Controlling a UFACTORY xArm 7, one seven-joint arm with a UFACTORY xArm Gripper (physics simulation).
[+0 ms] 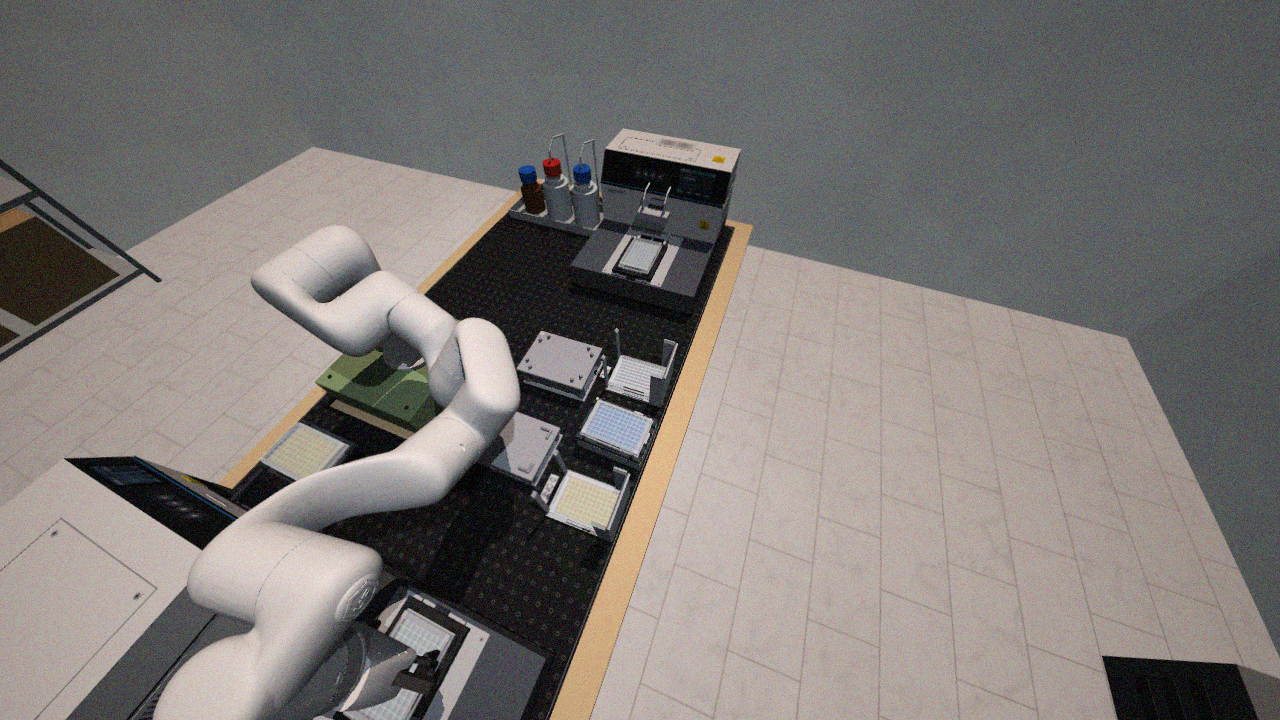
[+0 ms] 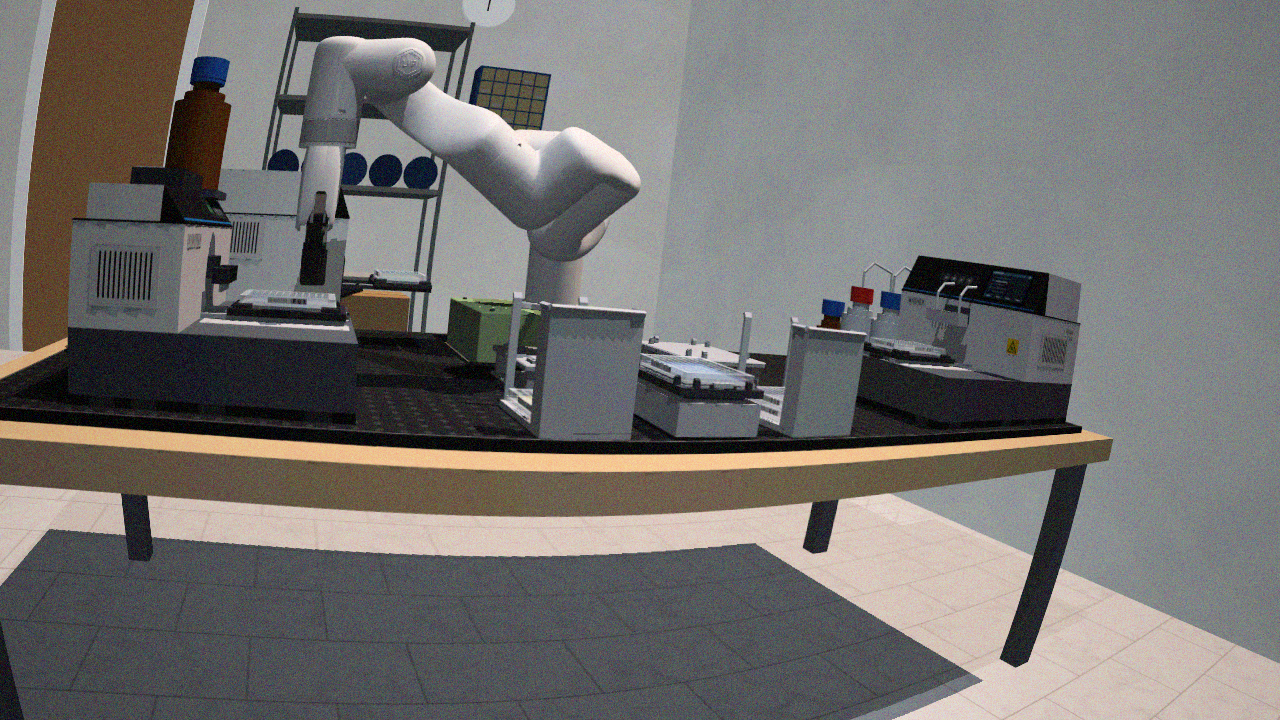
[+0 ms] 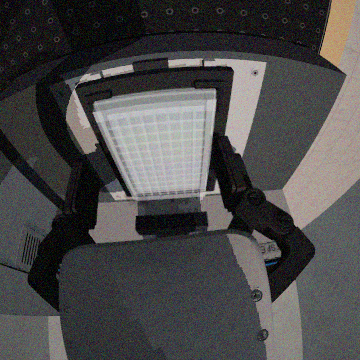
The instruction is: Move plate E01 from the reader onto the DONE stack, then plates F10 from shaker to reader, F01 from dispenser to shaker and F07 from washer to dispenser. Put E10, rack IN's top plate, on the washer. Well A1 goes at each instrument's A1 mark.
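Pixels of known places: gripper, fingertip midpoint: (image 1: 402, 647) (image 2: 312, 279) (image 3: 150, 159); arm's base, link origin: (image 1: 413, 348).
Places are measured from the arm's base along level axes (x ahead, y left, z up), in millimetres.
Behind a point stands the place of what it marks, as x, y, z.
Observation:
My gripper (image 1: 418, 673) (image 2: 313, 279) {356, -465, 48} (image 3: 150, 159) {356, -465, 48} is open, its fingers spread on either side and above a pale plate (image 1: 417, 632) {357, -447, 28} (image 2: 288, 298) {400, -495, 28} (image 3: 160, 142) {362, -470, 27} on the dispenser (image 1: 510, 669) {499, -447, 1} (image 2: 214, 371) {531, -577, -34} (image 3: 295, 115) {493, -474, 1}. Nothing is between the fingers. A yellow plate (image 1: 306, 450) {-2, -279, 40} lies on the reader's tray. A blue plate (image 1: 617, 425) {517, -36, -8} (image 2: 698, 368) {542, -48, -8} sits on the shaker (image 2: 702, 417) {584, -63, -52}. A pale plate (image 1: 640, 256) {416, 445, 25} (image 2: 908, 347) {452, 412, 25} sits on the washer (image 1: 671, 192) {453, 608, 128} (image 2: 1029, 313) {589, 596, 116}. A yellow plate (image 1: 586, 499) {501, -180, -61} is in one rack (image 2: 590, 371) {575, -190, -10}. Plate names cannot be read.
The reader's white housing (image 1: 62, 573) {-10, -508, 193} is beside the arm. Another rack (image 2: 827, 385) {585, 109, -15} stands past the shaker. Two grey blocks (image 1: 562, 360) {339, 85, -17} (image 1: 529, 443) {352, -117, -37} and a green block (image 1: 380, 385) {-8, -106, -3} (image 2: 483, 331) {106, -154, -33} are near the arm's base. Capped bottles (image 1: 556, 197) {64, 655, 15} stand beside the washer.

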